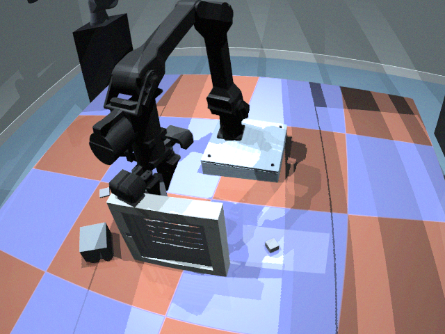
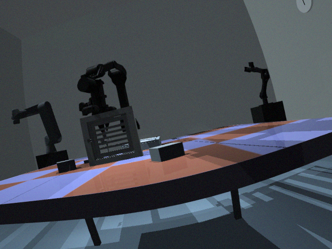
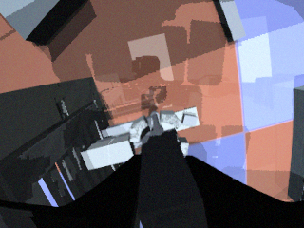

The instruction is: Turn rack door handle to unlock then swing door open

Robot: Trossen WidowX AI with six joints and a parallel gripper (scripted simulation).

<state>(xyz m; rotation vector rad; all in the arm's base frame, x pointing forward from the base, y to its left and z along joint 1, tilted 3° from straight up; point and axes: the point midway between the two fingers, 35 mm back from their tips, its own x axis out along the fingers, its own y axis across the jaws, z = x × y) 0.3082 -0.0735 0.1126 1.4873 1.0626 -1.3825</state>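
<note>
Now: the small cube 22 cm to the left of my gripper tip, 11 cm below it and 1 cm ahead of it. Round my gripper tip: small flat tile (23 cm to the right, 12 cm below, 9 cm behind).
</note>
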